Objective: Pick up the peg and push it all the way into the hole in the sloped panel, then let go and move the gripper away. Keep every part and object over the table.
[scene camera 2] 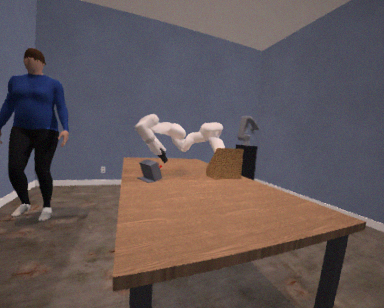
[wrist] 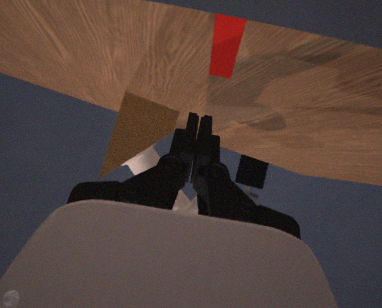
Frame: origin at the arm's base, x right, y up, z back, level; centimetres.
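Where they show: gripper, fingertip midpoint: (scene camera 2: 166, 161) (wrist: 197, 130); arm's base at its link origin: (scene camera 2: 223, 159) (wrist: 137, 151).
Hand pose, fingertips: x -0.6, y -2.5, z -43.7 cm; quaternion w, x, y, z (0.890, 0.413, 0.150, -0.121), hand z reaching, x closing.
Each offset is from my fingertips to the top centre of the thing. Level surfaces: height alone.
The peg, a red bar @(dx -2.7, dy -2.5, dz -6.7 cm) (scene camera 2: 161, 166) (wrist: 226, 47), shows at the top of the wrist view, ahead of the fingertips and a little to their right. In the scene view a small bit of red shows beside the grey sloped panel @(dx -4.9, dy +1.1, dz -10.9 cm) (scene camera 2: 151, 170). Whether the peg lies flat or is tilted, I cannot tell. The panel stands on a flat base towards the table's left side; its hole does not show, and the panel does not show in the wrist view. My gripper (scene camera 2: 165, 160) (wrist: 197, 130) is shut and empty, above the table behind the panel, apart from the peg.
A brown, rough-textured block (scene camera 2: 225, 164) (wrist: 137, 127) stands on the right side of the wooden table @(dy -11.0 cm) (scene camera 2: 215, 215) (wrist: 65, 45), near the arm's base. A black pedestal (scene camera 2: 248, 160) (wrist: 252, 171) with a grey arm stands beyond the table. A person (scene camera 2: 35, 105) stands at the left.
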